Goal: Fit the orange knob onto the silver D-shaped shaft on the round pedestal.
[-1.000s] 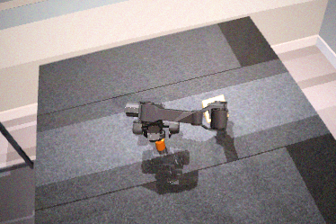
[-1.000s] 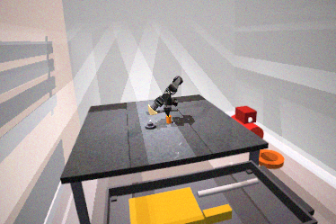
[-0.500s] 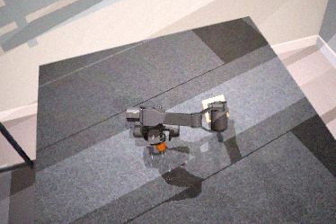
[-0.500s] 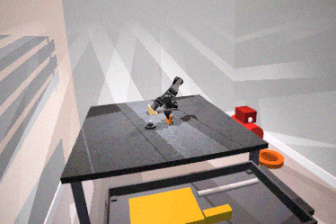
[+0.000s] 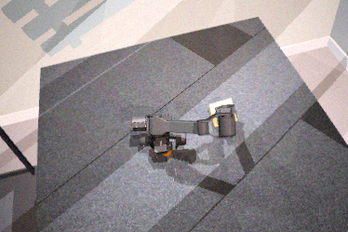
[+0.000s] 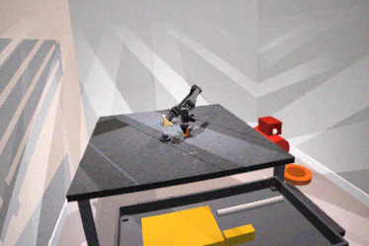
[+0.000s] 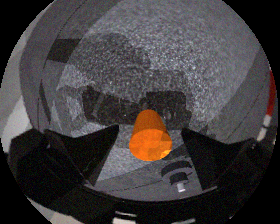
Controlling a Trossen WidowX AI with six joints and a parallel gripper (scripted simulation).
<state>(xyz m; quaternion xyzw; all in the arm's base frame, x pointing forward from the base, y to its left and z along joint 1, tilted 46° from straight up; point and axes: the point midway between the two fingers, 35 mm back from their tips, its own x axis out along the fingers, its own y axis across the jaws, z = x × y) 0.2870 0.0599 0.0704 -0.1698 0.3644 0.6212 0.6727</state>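
Right now the orange knob is 20 mm above my gripper tip. The rest, counted from my gripper tip: dark round pedestal 40 mm ahead, 160 mm to the right, 10 mm above.
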